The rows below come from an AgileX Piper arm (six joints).
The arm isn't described. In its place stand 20 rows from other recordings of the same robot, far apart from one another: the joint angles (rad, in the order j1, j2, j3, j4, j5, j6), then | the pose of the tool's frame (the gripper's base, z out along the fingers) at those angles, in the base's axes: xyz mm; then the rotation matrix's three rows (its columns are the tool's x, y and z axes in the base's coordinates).
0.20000 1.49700 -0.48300 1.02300 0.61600 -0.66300 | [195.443, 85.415, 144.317], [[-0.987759, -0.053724, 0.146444], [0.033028, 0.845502, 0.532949], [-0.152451, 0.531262, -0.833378]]
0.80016 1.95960 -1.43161 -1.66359 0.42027 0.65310 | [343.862, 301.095, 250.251], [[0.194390, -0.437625, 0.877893], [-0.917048, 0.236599, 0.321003], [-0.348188, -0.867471, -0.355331]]
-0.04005 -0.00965 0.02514 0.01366 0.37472 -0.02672 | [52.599, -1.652, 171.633], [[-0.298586, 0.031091, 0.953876], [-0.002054, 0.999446, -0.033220], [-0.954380, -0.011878, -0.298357]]
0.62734 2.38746 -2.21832 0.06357 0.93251 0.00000 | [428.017, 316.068, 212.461], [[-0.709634, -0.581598, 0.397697], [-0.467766, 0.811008, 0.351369], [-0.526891, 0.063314, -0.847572]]
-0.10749 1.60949 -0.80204 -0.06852 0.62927 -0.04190 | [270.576, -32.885, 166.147], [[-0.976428, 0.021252, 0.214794], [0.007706, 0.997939, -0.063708], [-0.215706, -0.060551, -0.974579]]
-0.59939 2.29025 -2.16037 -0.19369 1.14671 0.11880 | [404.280, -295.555, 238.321], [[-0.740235, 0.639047, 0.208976], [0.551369, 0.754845, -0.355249], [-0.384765, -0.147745, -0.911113]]
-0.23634 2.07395 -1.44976 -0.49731 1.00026 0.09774 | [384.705, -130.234, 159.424], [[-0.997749, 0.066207, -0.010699], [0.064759, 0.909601, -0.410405], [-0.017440, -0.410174, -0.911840]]
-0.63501 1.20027 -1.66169 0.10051 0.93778 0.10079 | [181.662, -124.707, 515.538], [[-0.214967, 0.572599, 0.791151], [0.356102, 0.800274, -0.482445], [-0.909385, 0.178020, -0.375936]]
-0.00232 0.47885 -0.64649 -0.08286 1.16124 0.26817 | [60.284, -7.049, 300.513], [[-0.753410, 0.231064, 0.615616], [0.234027, 0.969148, -0.077349], [-0.614495, 0.085796, -0.784241]]
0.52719 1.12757 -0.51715 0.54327 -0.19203 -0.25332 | [200.496, 106.330, 256.670], [[-0.408122, -0.319938, 0.855030], [0.082590, 0.919801, 0.383596], [-0.909184, 0.227171, -0.348967]]
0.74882 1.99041 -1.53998 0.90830 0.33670 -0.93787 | [325.377, 334.765, 248.829], [[-0.350667, -0.839015, 0.416038], [-0.402022, 0.536096, 0.742280], [-0.845820, 0.093037, -0.525293]]
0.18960 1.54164 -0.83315 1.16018 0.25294 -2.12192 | [303.854, 79.572, 219.651], [[-0.074496, -0.736063, 0.672802], [-0.833895, 0.415971, 0.362750], [-0.546873, -0.534022, -0.644787]]
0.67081 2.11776 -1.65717 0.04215 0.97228 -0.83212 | [344.014, 277.045, 184.479], [[-0.073655, -0.985410, 0.153432], [-0.981088, 0.099211, 0.166202], [-0.178999, -0.138288, -0.974082]]
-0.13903 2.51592 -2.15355 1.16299 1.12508 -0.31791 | [533.072, 1.516, 168.113], [[-0.902885, 0.020796, 0.429380], [0.380749, 0.502394, 0.776293], [-0.199573, 0.864389, -0.461522]]
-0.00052 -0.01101 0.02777 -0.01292 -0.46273 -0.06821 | [44.140, 0.502, 244.333], [[0.506978, 0.036067, 0.861204], [-0.079949, 0.996785, 0.005319], [-0.858243, -0.071549, 0.508232]]
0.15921 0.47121 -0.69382 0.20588 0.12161 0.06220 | [85.874, 16.074, 400.243], [[0.132493, -0.225400, 0.965215], [0.288022, 0.940536, 0.180101], [-0.948414, 0.254141, 0.189535]]
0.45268 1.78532 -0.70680 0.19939 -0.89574 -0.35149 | [314.570, 137.349, 183.477], [[-0.026365, -0.307550, 0.951167], [-0.258866, 0.921142, 0.290666], [-0.965553, -0.238561, -0.103900]]
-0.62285 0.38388 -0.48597 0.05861 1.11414 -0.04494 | [42.996, -24.990, 260.817], [[-0.658748, 0.544354, 0.519355], [0.449679, 0.838302, -0.308282], [-0.603191, 0.030463, -0.797015]]
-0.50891 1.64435 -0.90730 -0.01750 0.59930 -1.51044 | [262.402, -147.430, 181.257], [[-0.527429, -0.805115, 0.271307], [-0.849583, 0.501743, -0.162673], [-0.005156, -0.316297, -0.948646]]
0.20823 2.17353 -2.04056 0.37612 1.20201 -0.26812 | [455.902, 128.195, 263.871], [[-0.873372, -0.422297, 0.242664], [-0.305879, 0.863291, 0.401456], [-0.379024, 0.276395, -0.883146]]
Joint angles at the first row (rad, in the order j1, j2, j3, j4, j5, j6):
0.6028, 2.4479, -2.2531, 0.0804, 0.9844, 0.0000
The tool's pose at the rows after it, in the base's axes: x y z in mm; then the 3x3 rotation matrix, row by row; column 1 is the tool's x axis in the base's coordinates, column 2 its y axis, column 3 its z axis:
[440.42, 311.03, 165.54], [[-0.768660, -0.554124, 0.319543], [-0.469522, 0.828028, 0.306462], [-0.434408, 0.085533, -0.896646]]
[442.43, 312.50, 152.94], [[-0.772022, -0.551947, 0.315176], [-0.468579, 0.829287, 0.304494], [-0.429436, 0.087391, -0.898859]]
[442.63, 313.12, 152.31], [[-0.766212, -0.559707, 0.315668], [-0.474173, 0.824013, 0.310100], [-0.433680, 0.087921, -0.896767]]
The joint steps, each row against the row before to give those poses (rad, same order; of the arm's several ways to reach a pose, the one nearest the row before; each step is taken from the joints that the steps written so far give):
0.0001, 0.0436, 0.0001, 0.0062, -0.0166, 0.0000
-0.0001, 0.0247, 0.0000, 0.0023, -0.0194, 0.0000
0.0000, 0.0017, -0.0001, 0.0057, -0.0055, -0.0117

